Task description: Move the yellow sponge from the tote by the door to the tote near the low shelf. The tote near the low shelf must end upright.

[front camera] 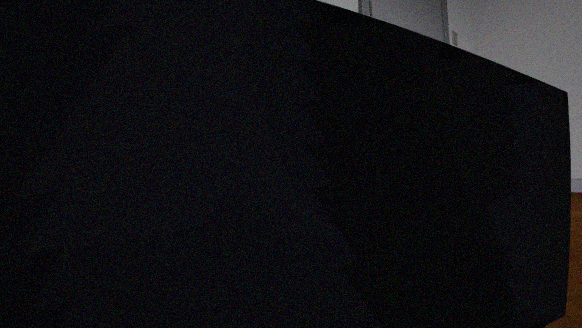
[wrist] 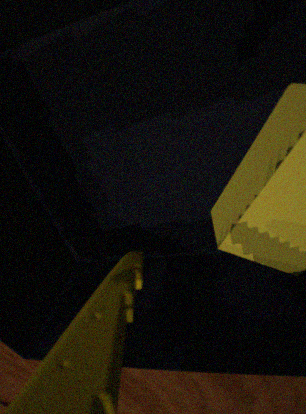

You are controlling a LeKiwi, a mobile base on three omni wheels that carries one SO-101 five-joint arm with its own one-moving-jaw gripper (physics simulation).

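Frame: origin at the arm's base, x right, y back, z down, level; millimetres.
Seen in the pictures: hand, tool point: (wrist: pixel 143 264).
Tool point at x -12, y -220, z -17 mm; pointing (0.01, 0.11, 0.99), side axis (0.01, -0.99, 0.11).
Note:
A point is followed by its place in that frame.
The yellow sponge (wrist: pixel 272 190) @[y -280, x -14, z 41 mm] is in the dark tote, right of the visible jaw in the wrist view and cut off by the right edge. A shadow with a toothed edge lies on its near end. The dark tote by the door (front camera: pixel 250 165) (wrist: pixel 200 310) @[y -257, x 86, z 28 mm] fills most of the front view, its wall close ahead. My gripper (wrist: pixel 134 265) is fully open and empty. One notched jaw shows, with its tip drawn at the tote's near rim, apart from the sponge. The moving jaw is out of the picture. The tote near the low shelf does not show.
A grey door (front camera: pixel 407 17) @[y -1192, x 732, z -1032 mm] and a pale wall (front camera: pixel 530 40) @[y -1259, x 1758, z -1028 mm] show above and behind the tote. Brown wooden floor (front camera: pixel 577 260) @[y -175, x 222, z 89 mm] (wrist: pixel 210 395) @[y -353, x 526, z 89 mm] shows past the tote's right end in the front view and along the bottom of the wrist view.

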